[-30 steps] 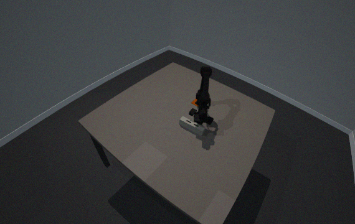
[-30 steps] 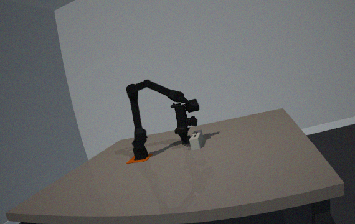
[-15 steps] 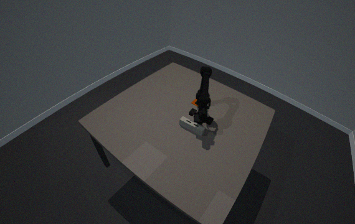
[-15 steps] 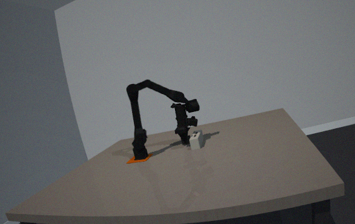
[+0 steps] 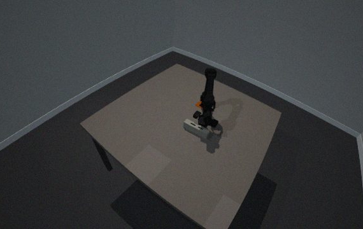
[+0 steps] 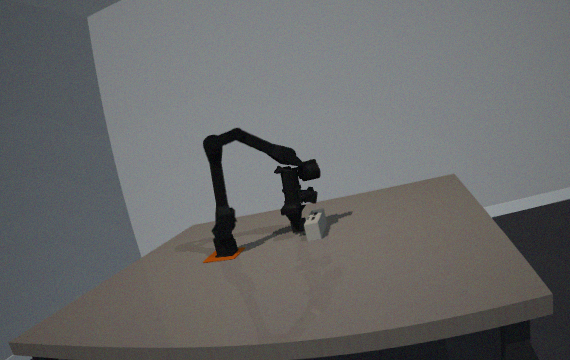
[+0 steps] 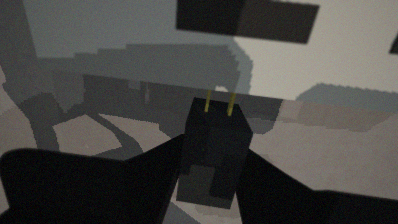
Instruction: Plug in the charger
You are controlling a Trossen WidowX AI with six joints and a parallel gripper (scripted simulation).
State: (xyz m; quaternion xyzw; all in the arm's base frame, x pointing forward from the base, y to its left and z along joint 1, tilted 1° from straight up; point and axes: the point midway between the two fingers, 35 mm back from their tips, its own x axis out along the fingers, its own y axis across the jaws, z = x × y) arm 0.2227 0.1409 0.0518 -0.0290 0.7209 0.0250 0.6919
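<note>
My gripper tip is now 20 mm short of the black two-prong charger and 10 mm below it.
</note>
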